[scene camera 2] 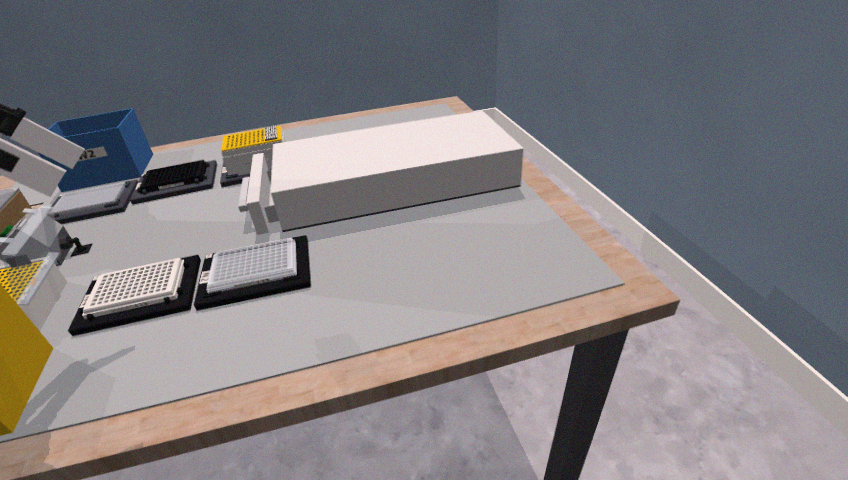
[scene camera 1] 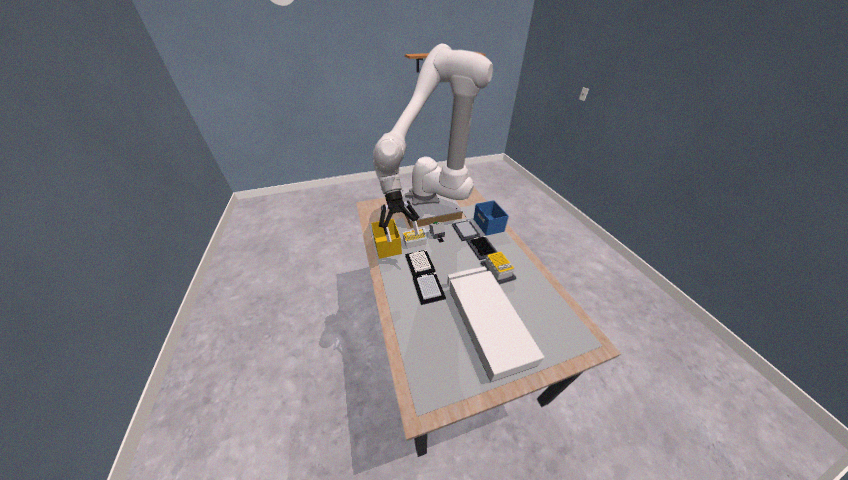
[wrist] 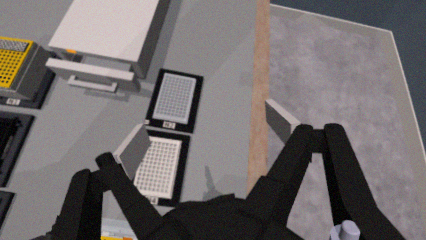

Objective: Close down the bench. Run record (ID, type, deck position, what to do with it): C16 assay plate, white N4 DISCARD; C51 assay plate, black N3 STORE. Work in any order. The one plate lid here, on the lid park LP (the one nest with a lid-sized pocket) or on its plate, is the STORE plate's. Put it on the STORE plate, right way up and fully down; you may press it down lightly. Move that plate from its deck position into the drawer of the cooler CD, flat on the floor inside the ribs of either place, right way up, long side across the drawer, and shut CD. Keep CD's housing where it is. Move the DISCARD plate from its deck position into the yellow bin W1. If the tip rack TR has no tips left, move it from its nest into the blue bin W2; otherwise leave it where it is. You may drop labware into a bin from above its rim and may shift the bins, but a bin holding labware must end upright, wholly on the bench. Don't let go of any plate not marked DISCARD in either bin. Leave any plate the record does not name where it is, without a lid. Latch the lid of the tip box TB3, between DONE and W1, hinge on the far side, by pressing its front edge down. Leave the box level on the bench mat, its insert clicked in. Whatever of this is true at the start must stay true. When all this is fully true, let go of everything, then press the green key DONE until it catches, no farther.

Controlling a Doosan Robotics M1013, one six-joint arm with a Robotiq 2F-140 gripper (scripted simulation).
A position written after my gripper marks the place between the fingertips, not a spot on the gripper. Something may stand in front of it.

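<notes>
There is a white cooler CD [scene camera 2: 320, 180] here, and scene camera 1 shows the white cooler CD [scene camera 1: 505, 347] too. I can see a blue bin W2 [scene camera 2: 122, 153], and in scene camera 1 I see the blue bin W2 [scene camera 1: 497, 223] as well, though in the wrist view the blue bin W2 is out of frame. A yellow bin W1 [scene camera 1: 385, 249] is visible. I also see a white plate [scene camera 2: 122, 290], and the wrist view shows the white plate [wrist: 155, 177] too. There is a grey plate lid [scene camera 2: 96, 197], but in the wrist view the grey plate lid is out of frame. A clear plate [scene camera 2: 261, 263] and a black plate [scene camera 2: 182, 174] are visible, and so is my gripper [scene camera 2: 69, 169].
</notes>
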